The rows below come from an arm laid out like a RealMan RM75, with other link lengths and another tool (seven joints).
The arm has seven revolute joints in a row. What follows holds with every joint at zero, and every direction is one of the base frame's. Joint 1 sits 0.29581 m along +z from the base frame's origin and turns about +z. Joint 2 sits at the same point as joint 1 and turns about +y. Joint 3 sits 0.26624 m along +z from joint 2 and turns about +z. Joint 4 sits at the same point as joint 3 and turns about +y. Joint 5 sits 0.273 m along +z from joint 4 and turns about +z. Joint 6 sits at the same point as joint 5 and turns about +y. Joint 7 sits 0.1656 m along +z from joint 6 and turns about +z. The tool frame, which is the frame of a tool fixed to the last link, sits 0.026 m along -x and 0.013 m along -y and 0.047 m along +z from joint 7; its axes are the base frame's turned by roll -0.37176, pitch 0 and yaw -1.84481 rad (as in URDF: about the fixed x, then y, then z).
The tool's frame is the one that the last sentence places.
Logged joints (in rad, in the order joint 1, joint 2, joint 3, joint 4, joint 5, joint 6, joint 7), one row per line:
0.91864, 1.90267, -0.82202, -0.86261, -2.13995, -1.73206, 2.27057
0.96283, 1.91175, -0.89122, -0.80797, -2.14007, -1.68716, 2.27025
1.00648, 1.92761, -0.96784, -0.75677, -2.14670, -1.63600, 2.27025
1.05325, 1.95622, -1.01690, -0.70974, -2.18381, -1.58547, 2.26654
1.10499, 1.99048, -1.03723, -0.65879, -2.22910, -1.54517, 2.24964
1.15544, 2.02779, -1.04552, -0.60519, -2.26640, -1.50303, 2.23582
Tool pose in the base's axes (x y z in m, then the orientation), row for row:
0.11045, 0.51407, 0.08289, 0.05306, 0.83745, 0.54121, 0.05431
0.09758, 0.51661, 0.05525, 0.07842, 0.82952, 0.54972, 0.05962
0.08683, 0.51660, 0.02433, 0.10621, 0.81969, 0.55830, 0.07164
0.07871, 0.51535, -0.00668, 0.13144, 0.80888, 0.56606, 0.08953
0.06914, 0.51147, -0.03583, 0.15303, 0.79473, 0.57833, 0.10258
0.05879, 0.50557, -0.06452, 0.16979, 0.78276, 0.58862, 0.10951
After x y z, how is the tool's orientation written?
As a quaternion, w x y z.
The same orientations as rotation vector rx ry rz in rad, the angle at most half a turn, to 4 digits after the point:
2.5456, 1.6451, 0.1651
2.4834, 1.6458, 0.1785
2.4143, 1.6444, 0.2110
2.3483, 1.6433, 0.2599
2.2794, 1.6587, 0.2942
2.2243, 1.6726, 0.3112

